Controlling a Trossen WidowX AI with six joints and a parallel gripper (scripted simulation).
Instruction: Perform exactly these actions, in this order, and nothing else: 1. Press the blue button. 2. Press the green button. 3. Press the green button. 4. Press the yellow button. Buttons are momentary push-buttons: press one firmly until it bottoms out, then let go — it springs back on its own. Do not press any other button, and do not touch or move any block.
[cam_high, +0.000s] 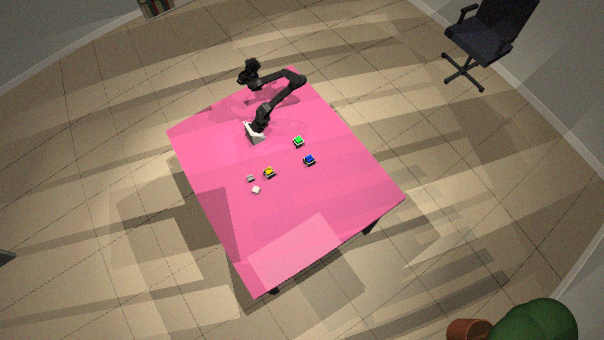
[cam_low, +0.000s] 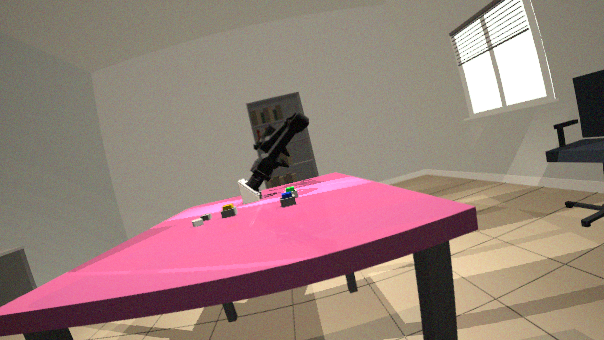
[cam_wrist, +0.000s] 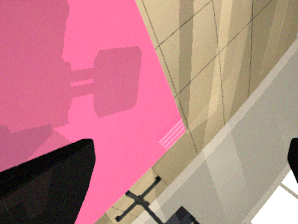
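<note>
Now: gripper tip 58 cm short of the blue button, 10 cm above it and 1 cm to the left of it. Also, from my gripper tip: grey block (52 cm ahead, 32 cm to the right, 12 cm below); green button (46 cm ahead, 10 cm below, 1 cm to the right); yellow button (54 cm ahead, 23 cm to the right, 10 cm below).
</note>
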